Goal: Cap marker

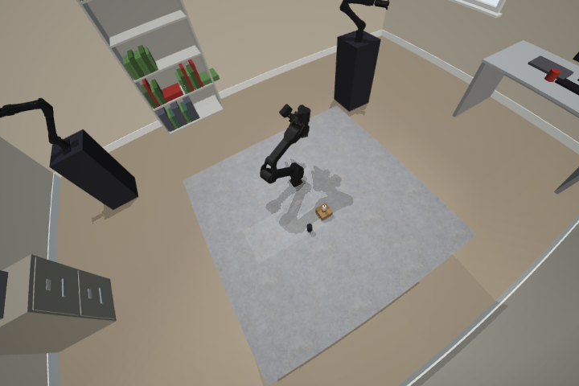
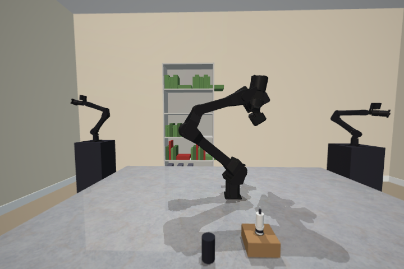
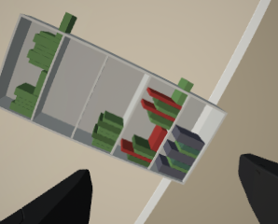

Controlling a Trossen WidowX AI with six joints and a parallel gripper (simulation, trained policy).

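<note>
Now: the black cap 530 mm ahead of my gripper tip, 340 mm below it and 200 mm to the right of it. The rest, counted from my gripper tip: holder block (490 mm ahead, 350 mm below, 80 mm to the right); then white marker (490 mm ahead, 300 mm below, 80 mm to the right).
</note>
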